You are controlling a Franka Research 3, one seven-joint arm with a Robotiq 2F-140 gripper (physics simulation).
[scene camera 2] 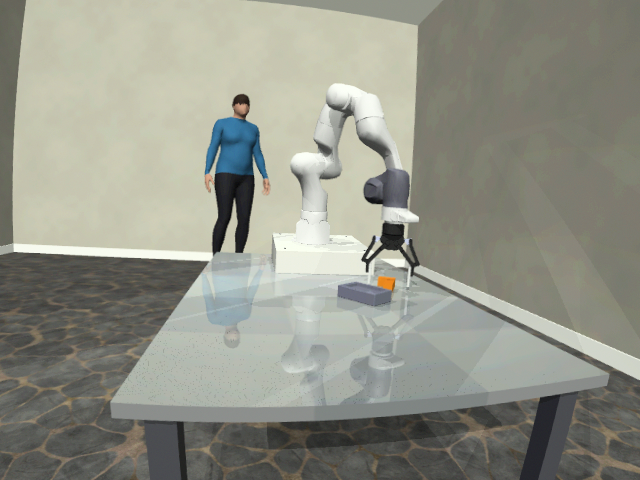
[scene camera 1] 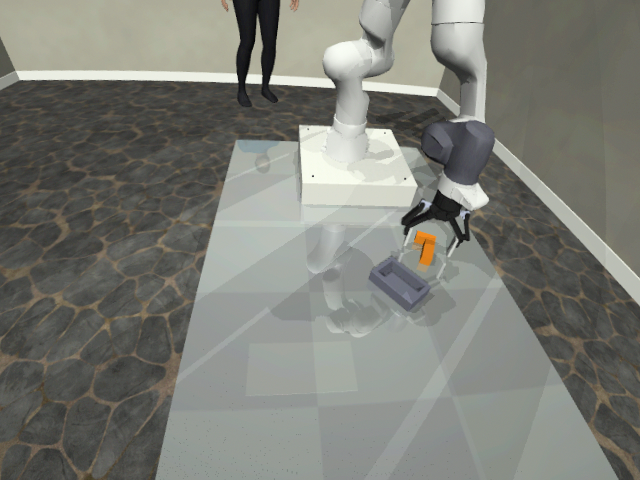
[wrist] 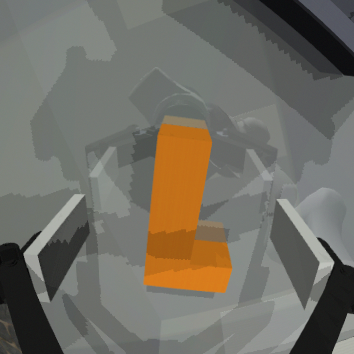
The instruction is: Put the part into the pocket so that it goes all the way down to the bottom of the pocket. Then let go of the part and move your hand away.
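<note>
The orange L-shaped part [scene camera 1: 427,253] [scene camera 2: 386,283] [wrist: 177,190] lies flat on the table, outside the pocket. In the wrist view its long leg points up the picture and its short foot points right at the lower end. The grey-purple block [scene camera 1: 385,284] [scene camera 2: 361,295] [wrist: 335,17] with the pocket stands close by, turned at an angle; part of it shows at the wrist view's top right. My gripper [scene camera 1: 427,251] [scene camera 2: 388,284] [wrist: 179,216] is open and low over the part. One finger is on each side of it, with a gap on both sides.
The glass-like table [scene camera 1: 258,310] [scene camera 2: 258,382] mirrors the arm and the fingers. The arm's white base block [scene camera 1: 356,193] [scene camera 2: 320,263] stands behind the part. A person [scene camera 1: 256,46] [scene camera 2: 236,149] stands beyond the table. A wall rises on the right.
</note>
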